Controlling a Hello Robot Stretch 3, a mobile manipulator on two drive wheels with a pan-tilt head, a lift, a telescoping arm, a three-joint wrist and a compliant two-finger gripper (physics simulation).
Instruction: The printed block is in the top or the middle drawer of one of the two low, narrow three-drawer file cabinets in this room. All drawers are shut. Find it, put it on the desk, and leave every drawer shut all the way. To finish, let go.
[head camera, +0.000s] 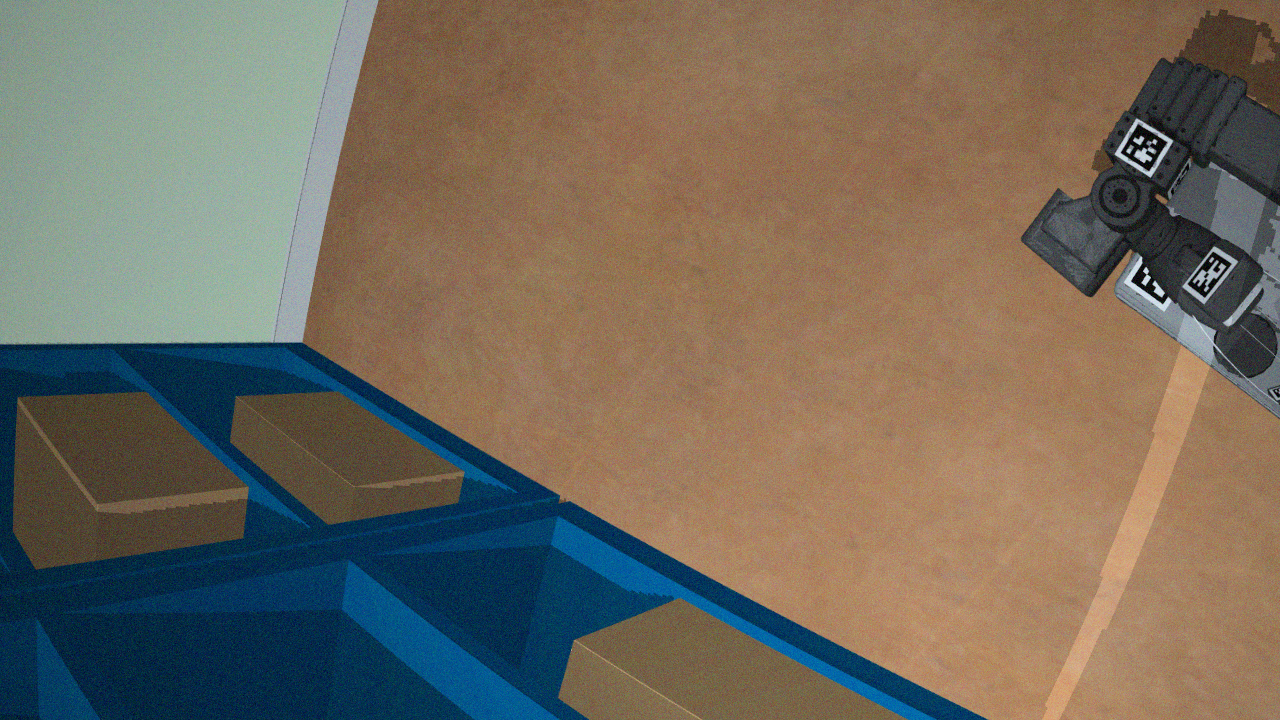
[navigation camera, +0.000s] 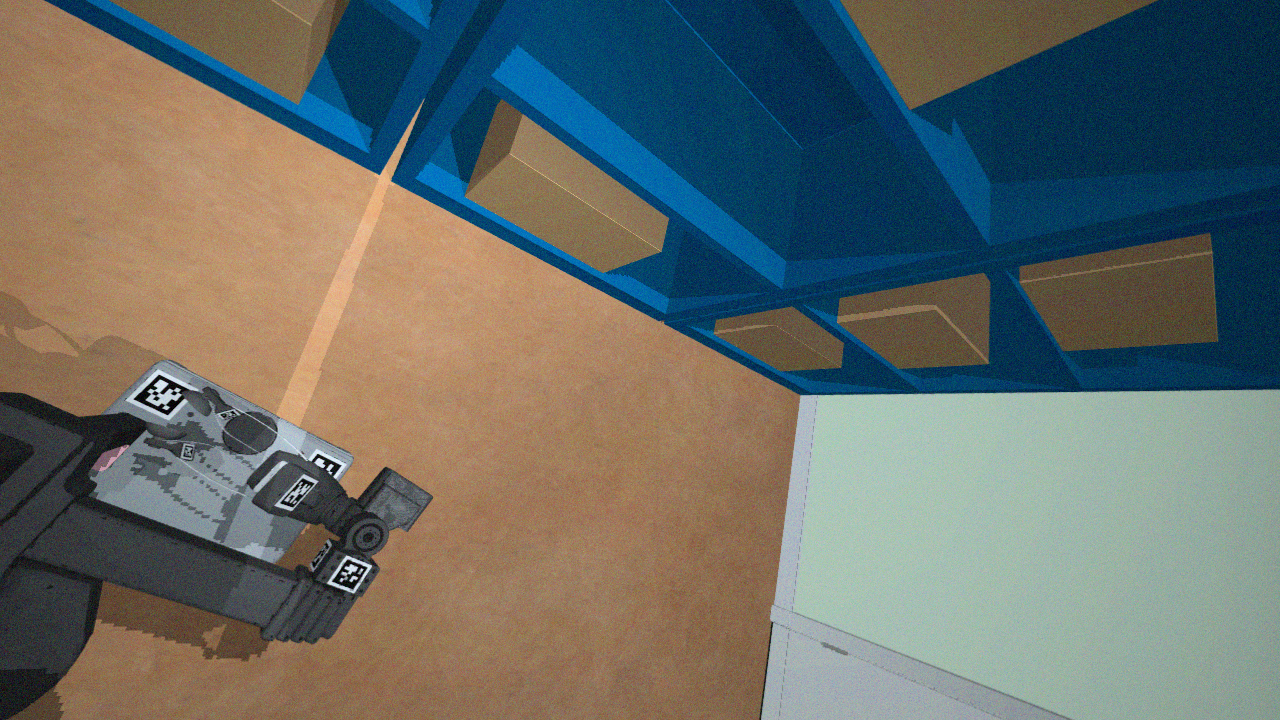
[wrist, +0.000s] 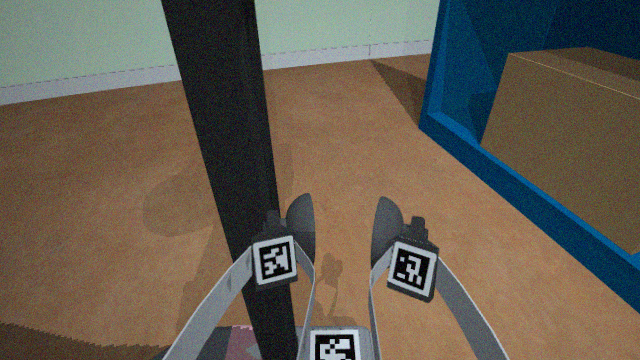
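Seen in the pictures: gripper, fingertip midpoint: (navigation camera: 167, 407) (wrist: 343, 220); robot's base, origin of the base link: (head camera: 1242, 342) (navigation camera: 248, 430).
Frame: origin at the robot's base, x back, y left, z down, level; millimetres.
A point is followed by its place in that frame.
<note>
My gripper (navigation camera: 185, 419) @[x 1, y 96, z -413 mm] (wrist: 343, 220) @[x 1, y 96, z -413 mm] is open and empty. In the wrist view its two dark fingertips stand apart with bare floor showing between them. In the navigation view it is folded back over the grey robot base (navigation camera: 192, 501) @[x 124, y -2, z -160 mm]. The wrist and arm also show at the right edge of the head view, but the fingertips are not clear there. The printed block, the file cabinets and the desk do not show in these views.
Blue shelving (head camera: 760, 608) @[x -768, y -334, z -13 mm] (navigation camera: 537, 255) @[x -745, y -260, z -15 mm] (wrist: 505, 182) with brown boxes (head camera: 170, 456) (navigation camera: 572, 205) (wrist: 565, 125) stands beside the robot. It meets a pale green wall (head camera: 161, 170) @[x -800, y -1771, z -458 mm] (navigation camera: 1029, 501) @[x -829, y -1762, z -851 mm] (wrist: 345, 25) @[x -135, y 1966, z -209 mm]. A white door-like panel (navigation camera: 850, 685) @[x -127, y -1957, z -349 mm] shows at the navigation view's bottom. The black mast (wrist: 225, 125) @[x 66, y 116, z -467 mm] crosses the wrist view.
</note>
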